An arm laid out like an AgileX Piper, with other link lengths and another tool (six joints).
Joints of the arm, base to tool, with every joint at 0 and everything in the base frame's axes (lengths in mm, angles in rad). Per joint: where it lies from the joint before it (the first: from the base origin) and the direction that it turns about. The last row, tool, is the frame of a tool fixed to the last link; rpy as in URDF.
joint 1: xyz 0 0 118.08 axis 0 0 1
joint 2: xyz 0 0 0 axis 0 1 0
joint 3: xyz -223.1 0 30.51 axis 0 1 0
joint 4: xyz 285.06 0 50.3 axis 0.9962 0 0.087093
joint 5: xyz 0 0 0 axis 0 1 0
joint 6: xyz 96.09 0 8.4 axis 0.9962 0 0.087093
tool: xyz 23.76 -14 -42.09 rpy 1.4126 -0.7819 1.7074
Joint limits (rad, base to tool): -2.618..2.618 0..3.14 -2.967..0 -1.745..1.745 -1.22..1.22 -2.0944..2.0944
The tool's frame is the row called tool.
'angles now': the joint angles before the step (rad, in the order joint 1, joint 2, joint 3, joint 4, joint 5, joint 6). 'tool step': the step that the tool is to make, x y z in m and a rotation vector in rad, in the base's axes. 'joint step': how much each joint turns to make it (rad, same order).
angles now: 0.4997 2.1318 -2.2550 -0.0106 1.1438 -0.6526
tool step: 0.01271 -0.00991 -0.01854 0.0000 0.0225 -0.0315
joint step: -0.0337 0.0404 0.0000 0.0107 -0.0204 0.0000
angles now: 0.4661 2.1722 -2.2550 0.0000 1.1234 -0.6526
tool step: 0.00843 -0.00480 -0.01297 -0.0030 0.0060 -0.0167
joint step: -0.0167 0.0291 0.0001 0.0000 -0.0225 0.0000
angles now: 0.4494 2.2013 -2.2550 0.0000 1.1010 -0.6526
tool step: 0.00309 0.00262 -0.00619 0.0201 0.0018 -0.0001
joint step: -0.0024 0.0145 -0.0020 0.0190 -0.0196 0.0001
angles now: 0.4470 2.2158 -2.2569 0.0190 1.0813 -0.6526
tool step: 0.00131 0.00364 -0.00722 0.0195 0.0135 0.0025
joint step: 0.0000 0.0141 0.0000 0.0235 -0.0104 0.0000
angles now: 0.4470 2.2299 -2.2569 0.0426 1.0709 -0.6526
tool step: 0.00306 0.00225 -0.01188 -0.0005 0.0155 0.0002
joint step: 0.0000 0.0257 -0.0016 0.0063 -0.0099 0.0000
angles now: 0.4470 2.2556 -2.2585 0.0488 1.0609 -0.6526
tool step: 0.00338 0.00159 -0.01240 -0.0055 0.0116 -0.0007
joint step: 0.0000 0.0262 -0.0001 0.0000 -0.0133 0.0001
